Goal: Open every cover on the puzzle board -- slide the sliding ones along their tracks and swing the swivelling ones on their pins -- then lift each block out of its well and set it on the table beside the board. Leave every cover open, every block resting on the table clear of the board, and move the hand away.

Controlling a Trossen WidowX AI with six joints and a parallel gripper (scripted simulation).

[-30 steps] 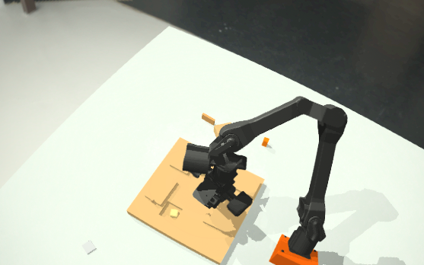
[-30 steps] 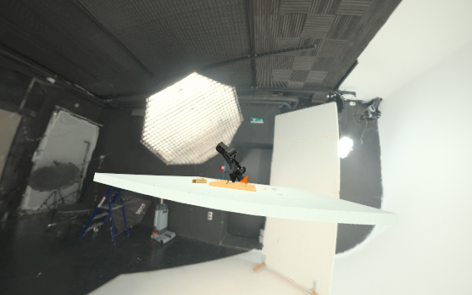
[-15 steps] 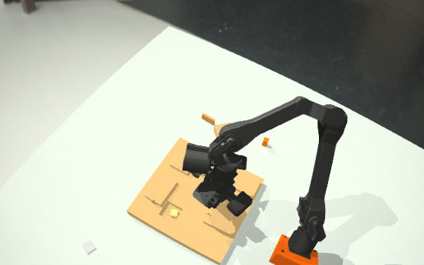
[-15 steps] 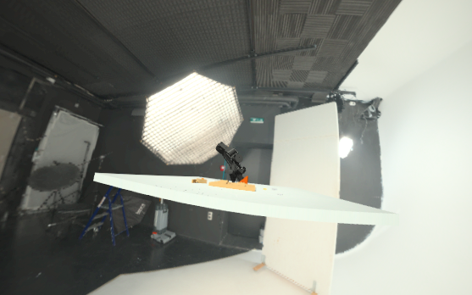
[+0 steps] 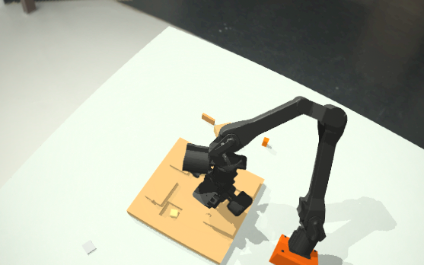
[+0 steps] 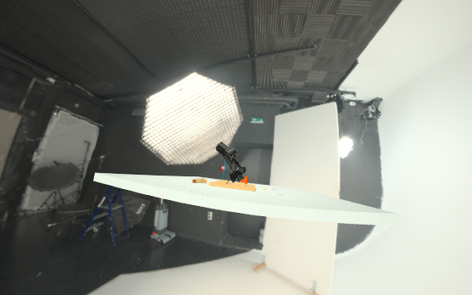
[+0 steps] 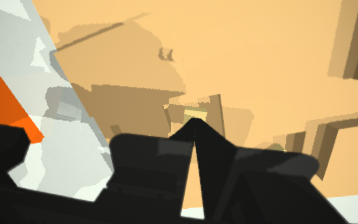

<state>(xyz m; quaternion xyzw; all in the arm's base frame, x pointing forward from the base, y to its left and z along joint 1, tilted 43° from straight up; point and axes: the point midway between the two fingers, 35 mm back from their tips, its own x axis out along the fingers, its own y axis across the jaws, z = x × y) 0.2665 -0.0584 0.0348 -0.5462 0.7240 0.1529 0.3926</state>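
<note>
The tan puzzle board lies 40 mm ahead of my gripper tip. Also, from my gripper tip: orange block 70 mm behind, 260 mm to the right, 10 mm below; tan bar 130 mm ahead, 260 mm to the right, 10 mm below; tan box 60 mm ahead, 230 mm to the right, 10 mm below.
</note>
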